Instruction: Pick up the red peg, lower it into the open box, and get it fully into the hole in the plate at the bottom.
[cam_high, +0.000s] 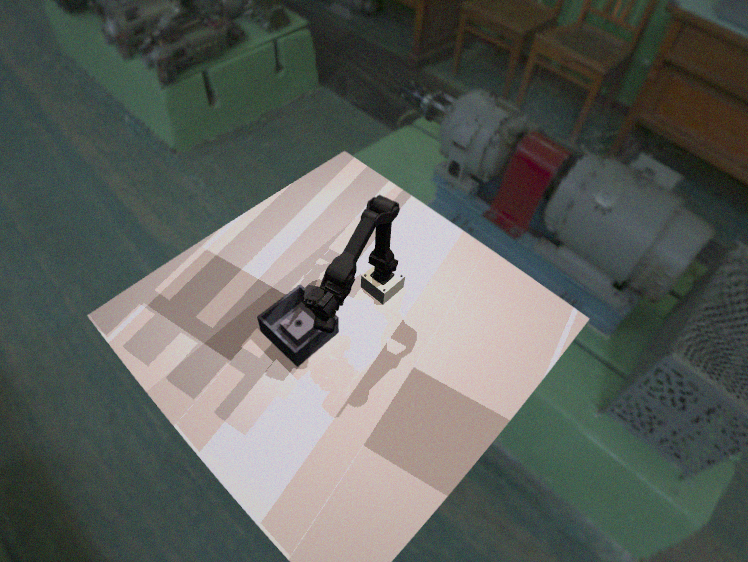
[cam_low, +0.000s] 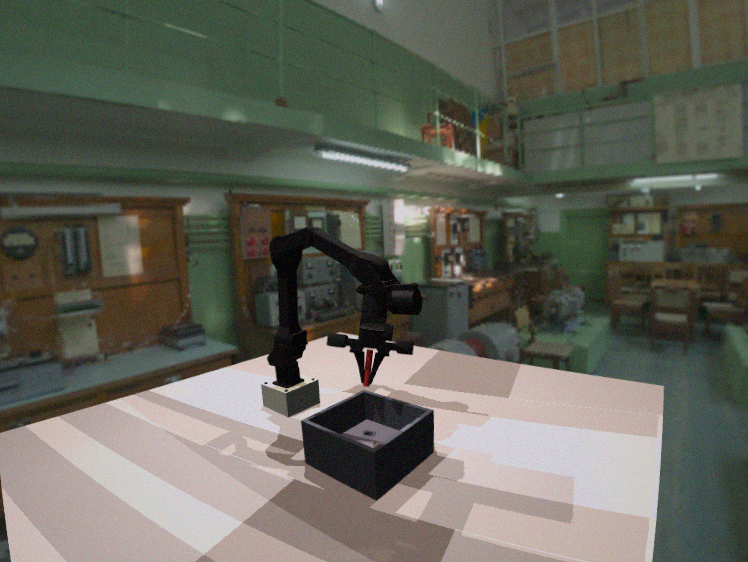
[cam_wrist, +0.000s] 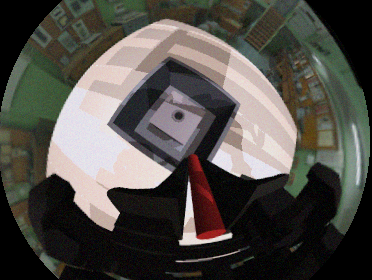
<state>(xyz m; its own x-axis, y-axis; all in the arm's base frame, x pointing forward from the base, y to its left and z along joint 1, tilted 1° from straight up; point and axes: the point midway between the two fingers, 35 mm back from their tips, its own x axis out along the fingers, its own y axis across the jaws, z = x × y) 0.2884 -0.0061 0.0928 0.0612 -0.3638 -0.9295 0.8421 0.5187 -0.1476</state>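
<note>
The red peg lies 1 cm to the left of my gripper tip and 3 cm above it. From my gripper tip the other things lie so: dark box 5 cm ahead, 6 cm to the right, 11 cm below; grey plate 5 cm ahead, 6 cm to the right, 9 cm below.
</note>
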